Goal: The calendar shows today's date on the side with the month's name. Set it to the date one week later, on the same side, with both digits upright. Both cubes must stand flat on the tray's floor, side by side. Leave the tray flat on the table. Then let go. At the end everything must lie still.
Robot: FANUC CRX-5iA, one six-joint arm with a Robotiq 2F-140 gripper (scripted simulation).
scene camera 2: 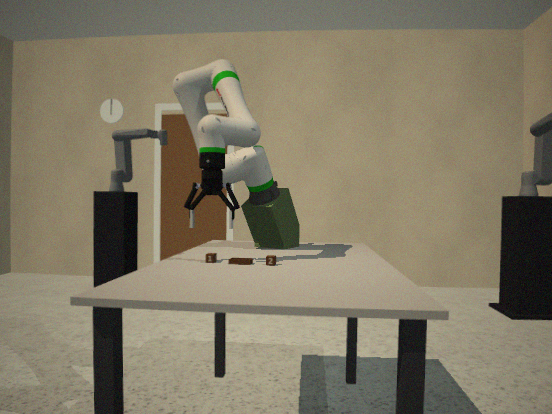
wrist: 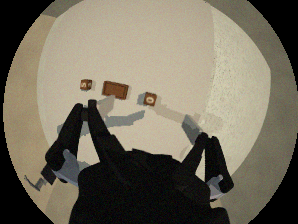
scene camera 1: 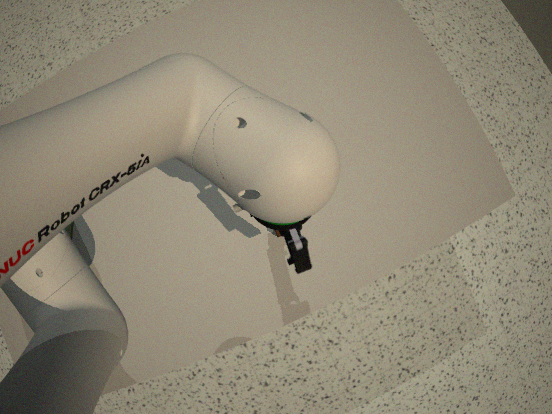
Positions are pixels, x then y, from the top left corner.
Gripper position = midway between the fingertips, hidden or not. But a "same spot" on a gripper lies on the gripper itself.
My gripper shows in scene camera 2, in the wrist view and in scene camera 1 (pixel 281 219). One and the same spot on my gripper: (wrist: pixel 60 157) is (scene camera 2: pixel 226 185).
